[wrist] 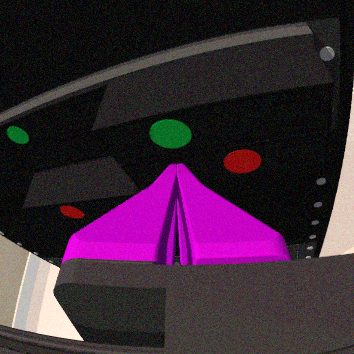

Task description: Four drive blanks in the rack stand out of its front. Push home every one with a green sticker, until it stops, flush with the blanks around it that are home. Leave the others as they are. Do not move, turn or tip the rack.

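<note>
A black rack is in the picture, and my gripper is there with it.
</note>
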